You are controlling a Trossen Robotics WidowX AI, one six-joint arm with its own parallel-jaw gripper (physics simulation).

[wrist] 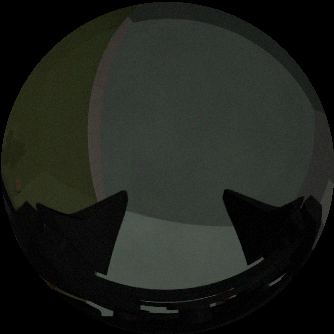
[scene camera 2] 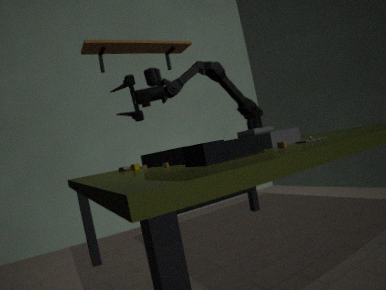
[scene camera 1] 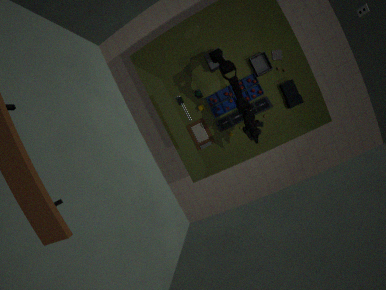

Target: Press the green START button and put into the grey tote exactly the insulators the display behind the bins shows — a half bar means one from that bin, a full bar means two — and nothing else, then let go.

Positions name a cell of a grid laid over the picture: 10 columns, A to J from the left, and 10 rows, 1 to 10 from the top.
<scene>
A dark box (scene camera 2: F6): 67 cm from the lens.
</scene>
